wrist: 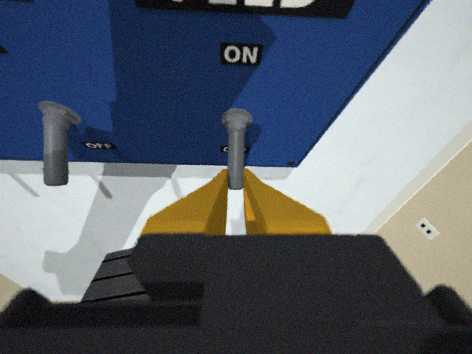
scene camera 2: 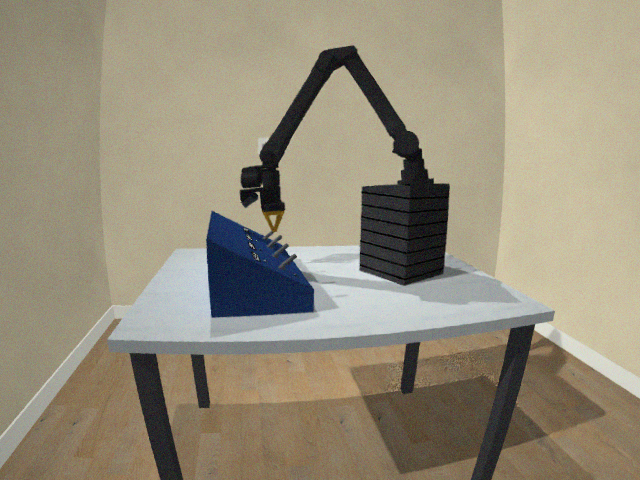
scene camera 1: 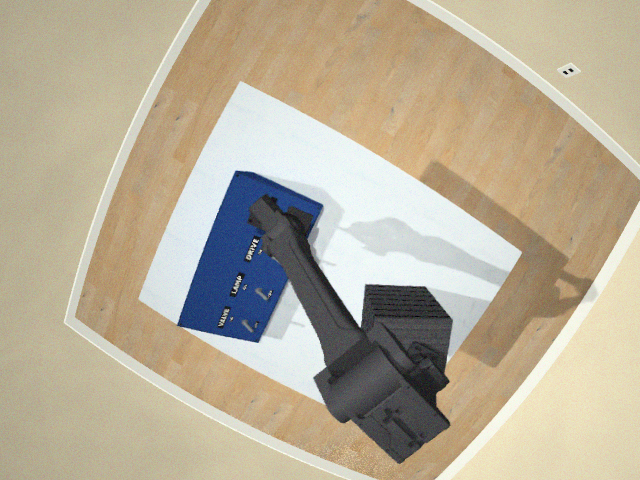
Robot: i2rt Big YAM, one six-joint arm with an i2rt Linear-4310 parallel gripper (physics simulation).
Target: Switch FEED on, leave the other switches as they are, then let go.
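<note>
The gripper [wrist: 235,176] can be seen, together with a drive lever [wrist: 55,157] and a feed lever [wrist: 235,168].
</note>
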